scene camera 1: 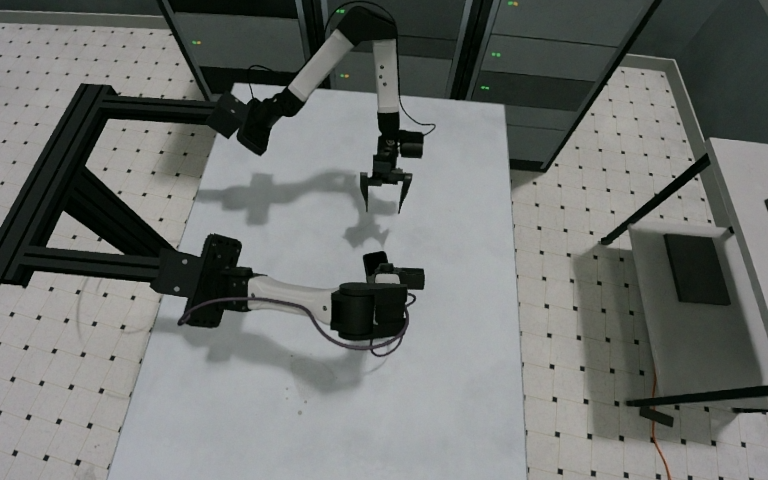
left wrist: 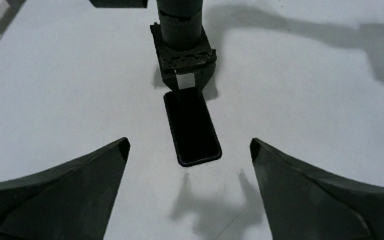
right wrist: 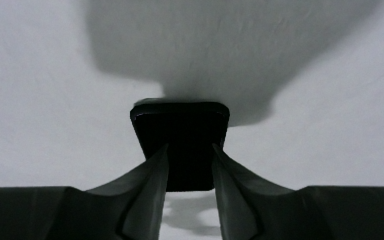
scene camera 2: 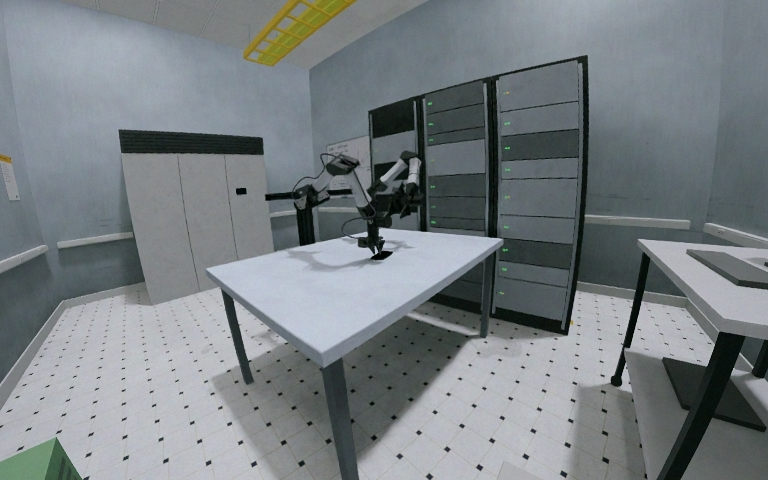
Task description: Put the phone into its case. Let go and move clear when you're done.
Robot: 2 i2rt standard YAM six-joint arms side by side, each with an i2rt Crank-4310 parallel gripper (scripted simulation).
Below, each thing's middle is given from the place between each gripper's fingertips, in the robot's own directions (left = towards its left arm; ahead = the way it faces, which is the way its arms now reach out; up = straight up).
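From the black phone (right wrist: pixel 190 135), my right gripper is 5 cm to the right of it, 1 cm past it and 2 cm above it. As for my left hand (scene camera 1: pixel 382 212), the black phone is 120 mm to the right of that hand and 200 mm below it. Going by its middle, the black phone is nearer to my right gripper than to my left hand.
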